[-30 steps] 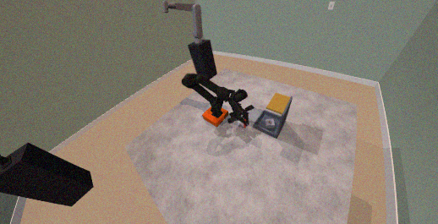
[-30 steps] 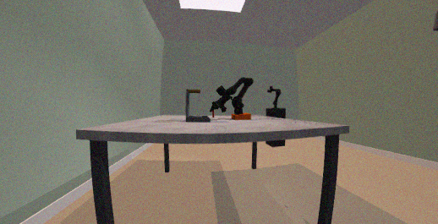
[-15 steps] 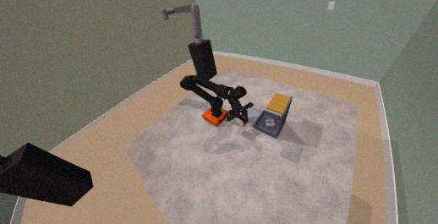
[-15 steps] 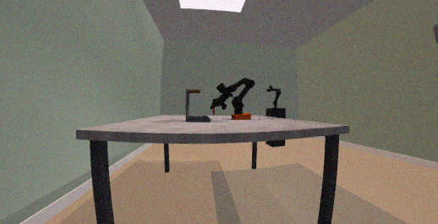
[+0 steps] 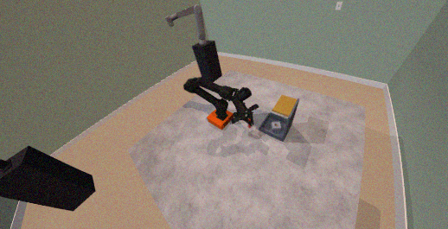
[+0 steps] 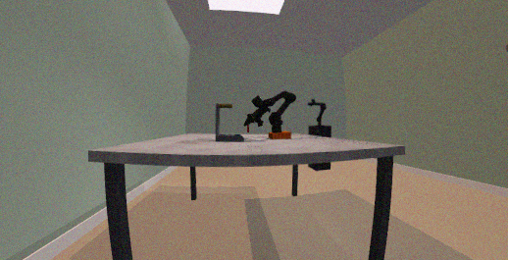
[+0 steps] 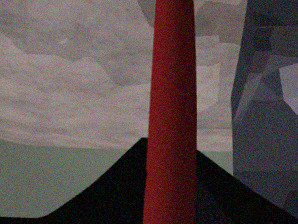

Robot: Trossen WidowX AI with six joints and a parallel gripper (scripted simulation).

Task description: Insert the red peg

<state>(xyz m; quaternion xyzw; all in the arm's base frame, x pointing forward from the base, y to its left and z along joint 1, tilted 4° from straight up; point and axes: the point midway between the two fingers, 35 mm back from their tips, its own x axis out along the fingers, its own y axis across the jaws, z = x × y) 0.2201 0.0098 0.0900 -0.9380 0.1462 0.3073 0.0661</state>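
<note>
Right now the yellow roof is 140 mm ahead of my gripper tip, 130 mm above it and 120 mm to the left of it. The rest, counted from my gripper tip: red peg 30 mm behind, 10 mm to the left, 10 mm below.
</note>
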